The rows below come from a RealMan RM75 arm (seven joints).
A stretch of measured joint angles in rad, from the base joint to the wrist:
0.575, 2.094, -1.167, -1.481, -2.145, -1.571, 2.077
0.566, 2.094, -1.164, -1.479, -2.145, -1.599, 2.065
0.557, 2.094, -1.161, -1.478, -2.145, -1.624, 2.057
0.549, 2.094, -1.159, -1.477, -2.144, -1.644, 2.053
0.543, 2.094, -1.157, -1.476, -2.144, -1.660, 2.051
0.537, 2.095, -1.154, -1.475, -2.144, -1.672, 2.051
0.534, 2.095, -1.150, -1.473, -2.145, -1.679, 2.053
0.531, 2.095, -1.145, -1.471, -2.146, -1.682, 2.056
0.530, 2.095, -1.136, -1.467, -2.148, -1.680, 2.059
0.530, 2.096, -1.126, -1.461, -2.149, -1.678, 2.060
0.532, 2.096, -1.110, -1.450, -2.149, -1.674, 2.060
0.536, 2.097, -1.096, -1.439, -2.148, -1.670, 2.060
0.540, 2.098, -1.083, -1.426, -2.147, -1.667, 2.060
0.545, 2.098, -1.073, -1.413, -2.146, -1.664, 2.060
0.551, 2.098, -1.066, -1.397, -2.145, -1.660, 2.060
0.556, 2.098, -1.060, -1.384, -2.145, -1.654, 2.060
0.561, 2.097, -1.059, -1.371, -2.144, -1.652, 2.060
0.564, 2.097, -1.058, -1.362, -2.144, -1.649, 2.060
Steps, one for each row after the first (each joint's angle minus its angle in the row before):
-0.009, 0.000, 0.003, 0.002, 0.000, -0.028, -0.012
-0.009, 0.000, 0.003, 0.001, 0.000, -0.025, -0.008
-0.008, 0.000, 0.002, 0.001, 0.001, -0.020, -0.004
-0.006, 0.000, 0.002, 0.001, 0.000, -0.016, -0.002
-0.006, 0.001, 0.003, 0.001, 0.000, -0.012, 0.000
-0.003, 0.000, 0.004, 0.002, -0.001, -0.007, 0.002
-0.003, 0.000, 0.005, 0.002, -0.001, -0.003, 0.003
-0.001, 0.000, 0.009, 0.004, -0.002, 0.002, 0.003
0.000, 0.001, 0.010, 0.006, -0.001, 0.002, 0.001
0.002, 0.000, 0.016, 0.011, 0.000, 0.004, 0.000
0.004, 0.001, 0.014, 0.011, 0.001, 0.004, 0.000
0.004, 0.001, 0.013, 0.013, 0.001, 0.003, 0.000
0.005, 0.000, 0.010, 0.013, 0.001, 0.003, 0.000
0.006, 0.000, 0.007, 0.016, 0.001, 0.004, 0.000
0.005, 0.000, 0.006, 0.013, 0.000, 0.006, 0.000
0.005, -0.001, 0.001, 0.013, 0.001, 0.002, 0.000
0.003, 0.000, 0.001, 0.009, 0.000, 0.003, 0.000

